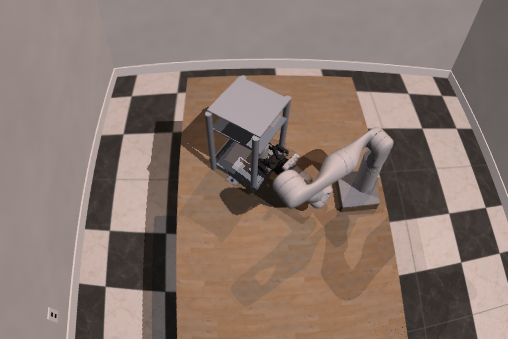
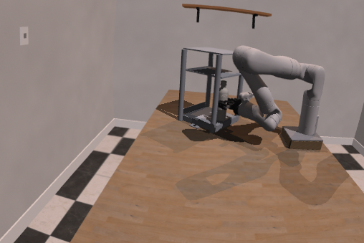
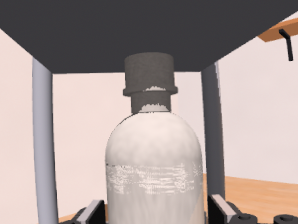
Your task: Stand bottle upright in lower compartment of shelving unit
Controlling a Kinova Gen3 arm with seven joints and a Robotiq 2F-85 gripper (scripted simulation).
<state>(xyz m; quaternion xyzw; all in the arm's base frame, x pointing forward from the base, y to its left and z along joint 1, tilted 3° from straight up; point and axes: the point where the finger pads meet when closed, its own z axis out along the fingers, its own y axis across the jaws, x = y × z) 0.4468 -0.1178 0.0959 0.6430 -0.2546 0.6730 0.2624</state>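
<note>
Right now the white bottle is 30 mm above my hand. The rest, counted from my hand: shelving unit (50 mm ahead, 30 mm to the right, 60 mm above).
</note>
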